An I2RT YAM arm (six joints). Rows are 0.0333 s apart.
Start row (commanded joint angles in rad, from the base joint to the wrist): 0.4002 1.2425 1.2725 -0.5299 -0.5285 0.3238
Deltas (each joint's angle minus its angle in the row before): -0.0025 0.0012 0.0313 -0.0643 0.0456 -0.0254; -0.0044 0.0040 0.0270 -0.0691 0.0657 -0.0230; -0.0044 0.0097 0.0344 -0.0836 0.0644 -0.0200; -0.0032 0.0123 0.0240 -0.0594 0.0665 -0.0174; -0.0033 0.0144 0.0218 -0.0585 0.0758 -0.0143; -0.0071 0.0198 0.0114 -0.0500 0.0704 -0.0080; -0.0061 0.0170 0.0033 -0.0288 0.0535 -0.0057; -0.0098 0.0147 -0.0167 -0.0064 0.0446 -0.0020; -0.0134 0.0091 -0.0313 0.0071 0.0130 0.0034; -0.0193 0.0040 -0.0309 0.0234 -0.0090 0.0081; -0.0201 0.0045 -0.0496 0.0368 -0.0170 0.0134; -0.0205 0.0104 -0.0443 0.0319 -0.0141 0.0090; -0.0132 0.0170 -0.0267 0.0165 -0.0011 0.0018; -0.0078 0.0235 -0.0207 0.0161 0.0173 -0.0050; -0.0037 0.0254 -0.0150 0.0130 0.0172 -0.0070; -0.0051 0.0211 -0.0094 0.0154 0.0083 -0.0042; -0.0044 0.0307 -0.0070 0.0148 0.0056 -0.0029; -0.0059 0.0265 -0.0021 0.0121 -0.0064 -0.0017; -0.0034 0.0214 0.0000 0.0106 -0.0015 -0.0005; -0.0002 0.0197 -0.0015 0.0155 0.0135 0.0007; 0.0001 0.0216 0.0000 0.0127 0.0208 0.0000; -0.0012 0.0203 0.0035 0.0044 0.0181 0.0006
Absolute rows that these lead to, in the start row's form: 0.3977 1.2437 1.3038 -0.5942 -0.4829 0.2984; 0.3933 1.2477 1.3308 -0.6633 -0.4172 0.2754; 0.3889 1.2574 1.3652 -0.7469 -0.3528 0.2554; 0.3857 1.2697 1.3892 -0.8063 -0.2863 0.2380; 0.3824 1.2841 1.4110 -0.8648 -0.2105 0.2237; 0.3753 1.3039 1.4224 -0.9148 -0.1401 0.2157; 0.3692 1.3209 1.4257 -0.9436 -0.0866 0.2100; 0.3594 1.3356 1.4090 -0.9500 -0.0420 0.2080; 0.3460 1.3447 1.3777 -0.9429 -0.0290 0.2114; 0.3267 1.3487 1.3468 -0.9195 -0.0380 0.2195; 0.3066 1.3532 1.2972 -0.8827 -0.0550 0.2329; 0.2861 1.3636 1.2529 -0.8508 -0.0691 0.2419; 0.2729 1.3806 1.2262 -0.8343 -0.0702 0.2437; 0.2651 1.4041 1.2055 -0.8182 -0.0529 0.2387; 0.2614 1.4295 1.1905 -0.8052 -0.0357 0.2317; 0.2563 1.4506 1.1811 -0.7898 -0.0274 0.2275; 0.2519 1.4813 1.1741 -0.7750 -0.0218 0.2246; 0.2460 1.5078 1.1720 -0.7629 -0.0282 0.2229; 0.2426 1.5292 1.1720 -0.7523 -0.0297 0.2224; 0.2424 1.5489 1.1705 -0.7368 -0.0162 0.2231; 0.2425 1.5705 1.1705 -0.7241 0.0046 0.2231; 0.2413 1.5908 1.1740 -0.7197 0.0227 0.2237
